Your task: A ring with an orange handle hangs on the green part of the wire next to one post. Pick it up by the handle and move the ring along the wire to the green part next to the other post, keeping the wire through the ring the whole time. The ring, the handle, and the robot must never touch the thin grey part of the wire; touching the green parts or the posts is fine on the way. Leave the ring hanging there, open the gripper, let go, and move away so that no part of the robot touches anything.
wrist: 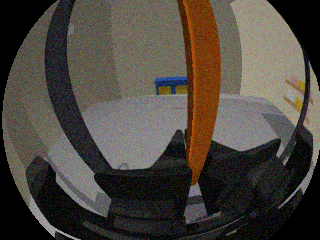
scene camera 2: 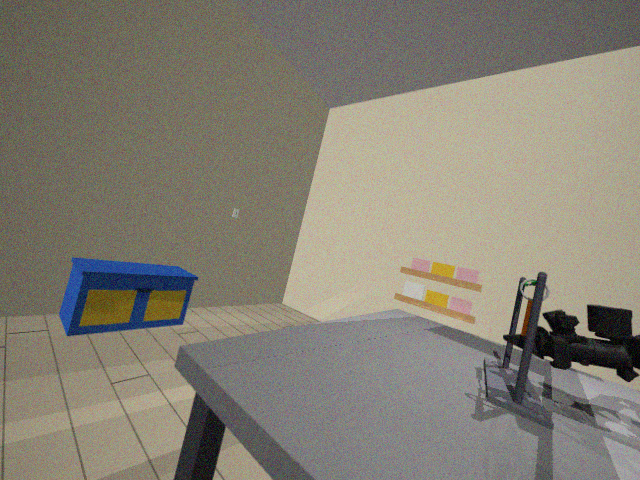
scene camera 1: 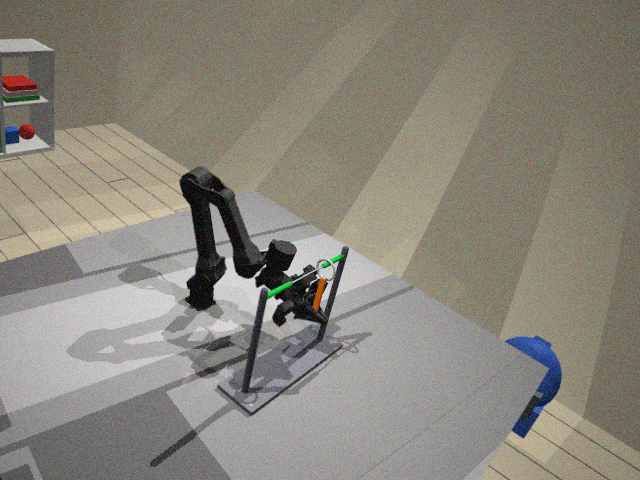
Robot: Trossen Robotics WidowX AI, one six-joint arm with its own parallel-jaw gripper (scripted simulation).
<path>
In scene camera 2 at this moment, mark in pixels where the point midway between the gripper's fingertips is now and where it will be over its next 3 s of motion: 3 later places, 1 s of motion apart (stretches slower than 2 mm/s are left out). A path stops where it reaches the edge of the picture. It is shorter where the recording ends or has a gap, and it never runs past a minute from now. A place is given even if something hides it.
My gripper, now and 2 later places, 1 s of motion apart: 503, 337; 526, 340; 551, 345
</path>
